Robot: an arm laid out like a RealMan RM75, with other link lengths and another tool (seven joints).
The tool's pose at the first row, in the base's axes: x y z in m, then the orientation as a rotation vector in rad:
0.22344 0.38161 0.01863 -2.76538 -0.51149 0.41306
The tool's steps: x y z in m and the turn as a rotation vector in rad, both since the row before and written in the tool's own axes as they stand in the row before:
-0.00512 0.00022 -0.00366 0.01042 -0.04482 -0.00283
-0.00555 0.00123 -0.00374 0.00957 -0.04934 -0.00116
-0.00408 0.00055 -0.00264 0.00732 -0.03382 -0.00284
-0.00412 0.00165 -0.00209 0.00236 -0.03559 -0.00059
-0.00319 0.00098 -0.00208 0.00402 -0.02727 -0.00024
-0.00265 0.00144 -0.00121 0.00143 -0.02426 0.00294
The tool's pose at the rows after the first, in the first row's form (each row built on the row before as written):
0.22013 0.37858 0.02305 -2.75061 -0.52237 0.47666
0.21701 0.37443 0.02745 -2.73540 -0.53212 0.54656
0.21477 0.37170 0.03083 -2.72250 -0.54104 0.59387
0.21272 0.36808 0.03343 -2.71416 -0.54944 0.64352
0.21137 0.36545 0.03602 -2.70526 -0.55447 0.68178
0.21024 0.36281 0.03754 -2.70036 -0.55576 0.71638

